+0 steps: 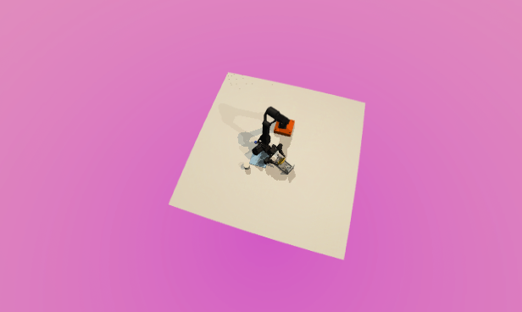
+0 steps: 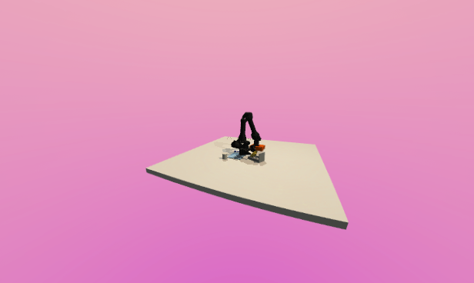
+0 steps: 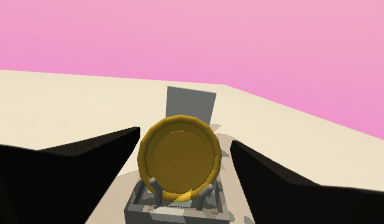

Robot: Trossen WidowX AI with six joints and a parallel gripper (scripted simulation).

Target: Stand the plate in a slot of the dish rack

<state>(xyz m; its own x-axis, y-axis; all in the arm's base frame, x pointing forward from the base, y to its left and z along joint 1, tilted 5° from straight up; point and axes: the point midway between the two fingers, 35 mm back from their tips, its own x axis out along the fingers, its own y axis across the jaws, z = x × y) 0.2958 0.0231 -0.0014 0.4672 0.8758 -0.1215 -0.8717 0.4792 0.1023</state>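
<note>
My gripper tip is 20 mm above the yellow plate. Round my gripper tip: grey dish rack (30 mm below, 20 mm to the left, 10 mm ahead); then cream cup (250 mm to the right, 80 mm ahead, 30 mm below); then light blue mat (170 mm to the right, 50 mm below, 20 mm behind).
</note>
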